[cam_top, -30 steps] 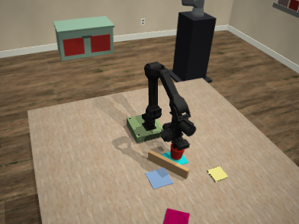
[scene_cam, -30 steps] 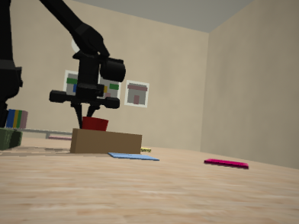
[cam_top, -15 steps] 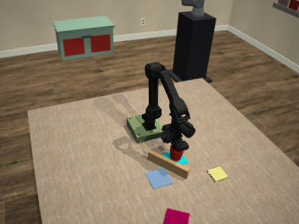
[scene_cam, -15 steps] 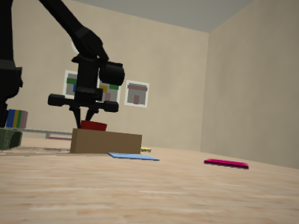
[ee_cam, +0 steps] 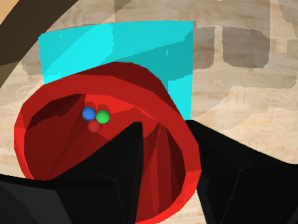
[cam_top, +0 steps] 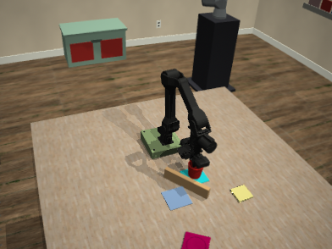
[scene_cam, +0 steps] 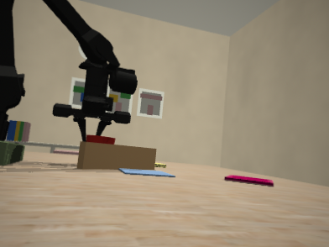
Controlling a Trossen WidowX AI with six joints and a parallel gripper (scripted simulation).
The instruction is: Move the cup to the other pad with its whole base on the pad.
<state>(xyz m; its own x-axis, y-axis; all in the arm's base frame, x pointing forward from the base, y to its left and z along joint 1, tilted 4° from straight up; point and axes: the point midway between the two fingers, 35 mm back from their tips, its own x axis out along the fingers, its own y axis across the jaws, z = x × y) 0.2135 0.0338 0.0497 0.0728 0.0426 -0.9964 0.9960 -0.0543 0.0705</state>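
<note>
The red cup is 5 cm below my hand and 2 cm ahead of it. From my hand the other things lie so: wooden bar: 7 cm to the right, 7 cm ahead, 6 cm below.
</note>
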